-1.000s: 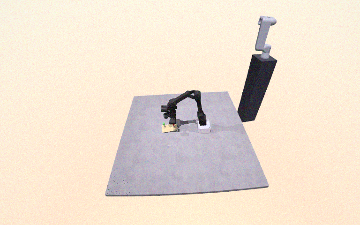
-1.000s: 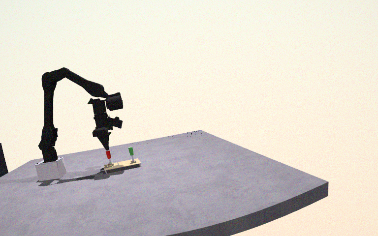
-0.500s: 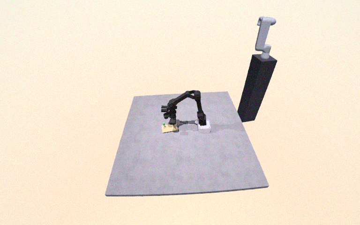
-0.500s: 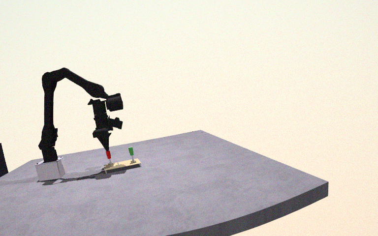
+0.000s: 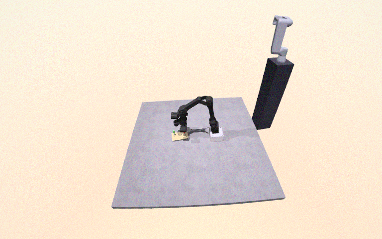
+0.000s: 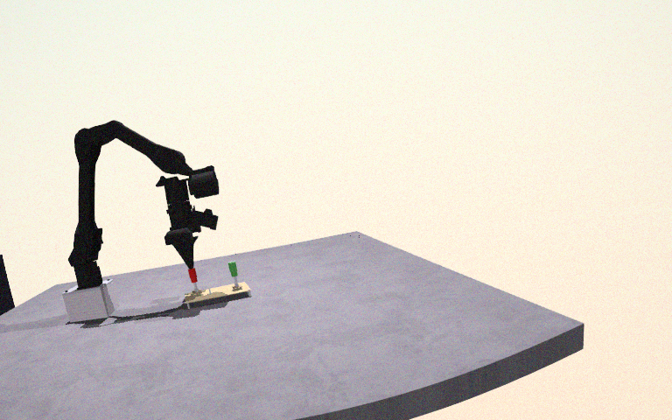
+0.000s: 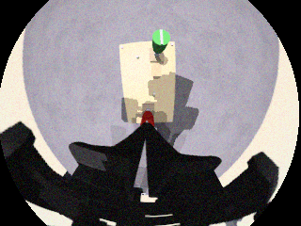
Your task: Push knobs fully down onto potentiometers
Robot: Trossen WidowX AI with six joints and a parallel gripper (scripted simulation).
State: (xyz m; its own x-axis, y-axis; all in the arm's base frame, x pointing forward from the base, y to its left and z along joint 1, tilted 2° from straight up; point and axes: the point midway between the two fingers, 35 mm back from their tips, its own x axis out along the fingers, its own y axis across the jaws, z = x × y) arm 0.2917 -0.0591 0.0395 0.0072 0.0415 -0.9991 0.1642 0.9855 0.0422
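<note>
My gripper tip is now 100 mm short of the green knob, 20 mm to the left of it and 10 mm above it. Round my gripper tip: red knob 10 mm below.
</note>
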